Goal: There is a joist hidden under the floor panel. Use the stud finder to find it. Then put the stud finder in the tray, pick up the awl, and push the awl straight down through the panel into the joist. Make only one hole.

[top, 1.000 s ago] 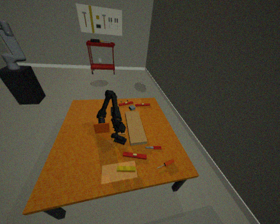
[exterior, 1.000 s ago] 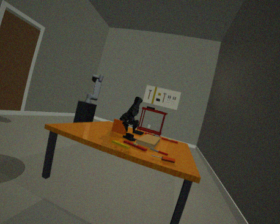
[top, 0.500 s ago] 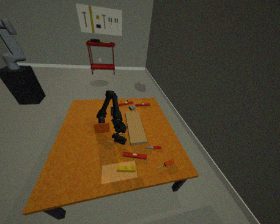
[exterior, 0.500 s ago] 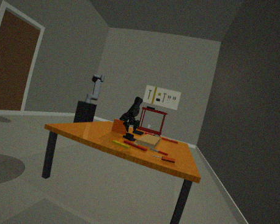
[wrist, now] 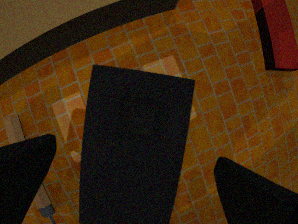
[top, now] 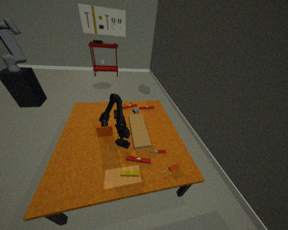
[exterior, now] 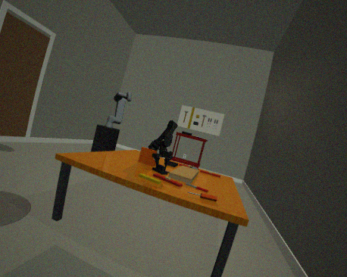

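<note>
The stud finder lies 1 cm below my gripper tip. The rest, counted from my gripper tip: small grey block (56 cm to the left, 20 cm ahead, 3 cm below); yellow bar (30 cm to the right, 4 cm below, 2 cm ahead); awl (10 cm to the left, 4 cm below, 2 cm behind).
</note>
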